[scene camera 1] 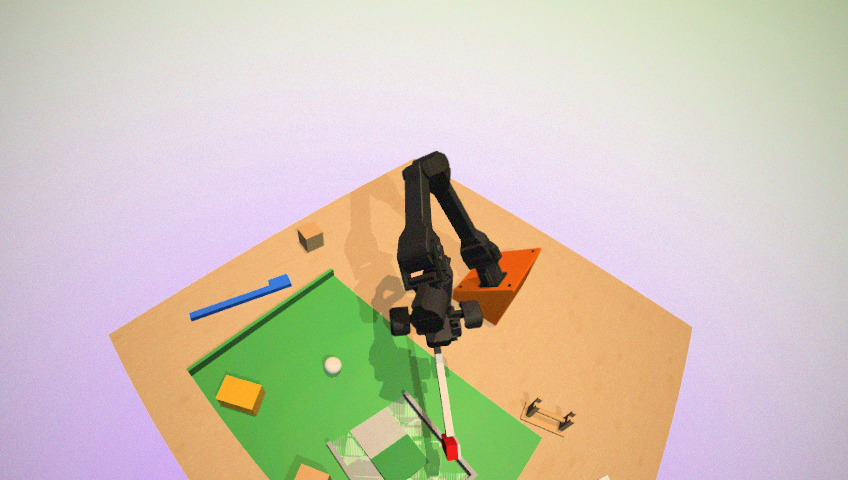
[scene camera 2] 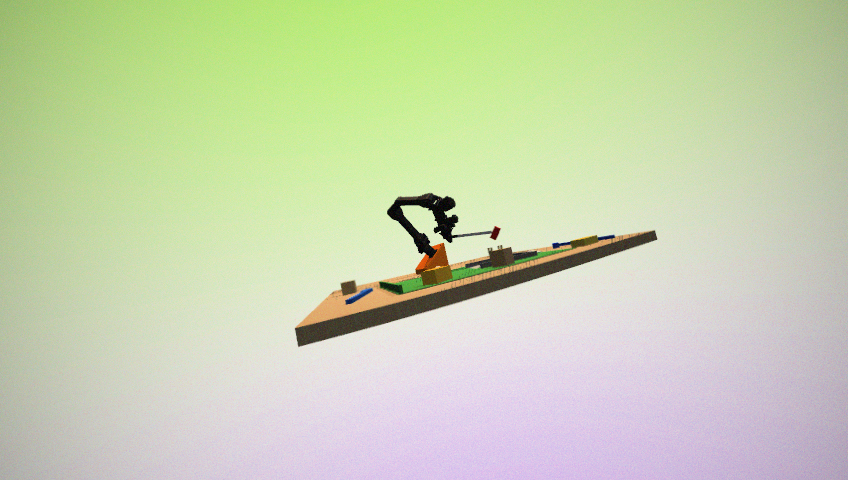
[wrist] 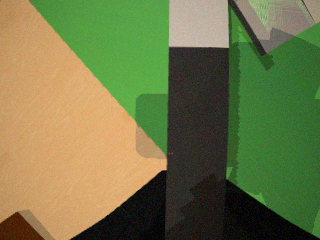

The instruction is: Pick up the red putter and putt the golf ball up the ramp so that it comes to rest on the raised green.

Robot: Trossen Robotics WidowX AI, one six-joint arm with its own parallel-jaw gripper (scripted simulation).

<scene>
same spot on green mat: (scene camera 2: 416,284) = (scene camera 1: 261,361)
</scene>
